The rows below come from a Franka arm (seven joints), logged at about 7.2 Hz.
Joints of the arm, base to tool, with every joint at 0 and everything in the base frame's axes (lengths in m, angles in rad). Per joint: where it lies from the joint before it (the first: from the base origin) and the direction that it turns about. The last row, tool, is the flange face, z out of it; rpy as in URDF.
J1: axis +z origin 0 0 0.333
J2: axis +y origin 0 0 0
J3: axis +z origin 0 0 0.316
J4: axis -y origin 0.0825 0 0
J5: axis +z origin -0.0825 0 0.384
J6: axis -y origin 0 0 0
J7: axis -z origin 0.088 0 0
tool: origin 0 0 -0.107 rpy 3.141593 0 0
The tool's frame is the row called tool.
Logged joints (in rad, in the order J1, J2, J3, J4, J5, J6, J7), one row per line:
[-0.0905, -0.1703, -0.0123, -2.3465, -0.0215, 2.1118, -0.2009]
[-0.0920, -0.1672, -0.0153, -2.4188, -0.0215, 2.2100, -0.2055]
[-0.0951, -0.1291, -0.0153, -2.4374, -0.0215, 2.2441, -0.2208]
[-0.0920, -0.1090, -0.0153, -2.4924, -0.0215, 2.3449, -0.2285]
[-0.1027, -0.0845, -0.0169, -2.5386, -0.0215, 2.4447, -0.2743]
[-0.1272, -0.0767, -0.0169, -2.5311, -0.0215, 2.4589, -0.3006]
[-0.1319, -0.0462, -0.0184, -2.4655, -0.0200, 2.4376, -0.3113]
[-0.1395, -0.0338, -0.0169, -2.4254, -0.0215, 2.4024, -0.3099]
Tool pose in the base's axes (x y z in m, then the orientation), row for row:
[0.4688, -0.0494, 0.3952, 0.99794, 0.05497, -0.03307, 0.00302]
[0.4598, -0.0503, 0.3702, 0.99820, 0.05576, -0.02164, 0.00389]
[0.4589, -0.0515, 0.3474, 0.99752, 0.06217, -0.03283, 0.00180]
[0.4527, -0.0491, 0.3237, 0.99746, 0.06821, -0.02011, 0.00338]
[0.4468, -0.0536, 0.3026, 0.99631, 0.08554, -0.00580, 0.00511]
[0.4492, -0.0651, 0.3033, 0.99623, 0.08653, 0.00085, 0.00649]
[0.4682, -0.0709, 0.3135, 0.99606, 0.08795, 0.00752, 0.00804]
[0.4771, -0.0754, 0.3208, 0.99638, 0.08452, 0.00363, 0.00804]
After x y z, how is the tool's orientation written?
As a quaternion, x y z w.
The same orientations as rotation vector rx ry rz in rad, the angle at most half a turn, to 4 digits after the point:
[3.1291, 0.1724, -0.1037]
[3.1282, 0.1747, -0.0678]
[3.1302, 0.1951, -0.1030]
[3.1269, 0.2138, -0.0630]
[3.1198, 0.2679, -0.0182]
[3.1169, 0.2707, 0.0027]
[3.1133, 0.2749, 0.0235]
[3.1143, 0.2642, 0.0113]

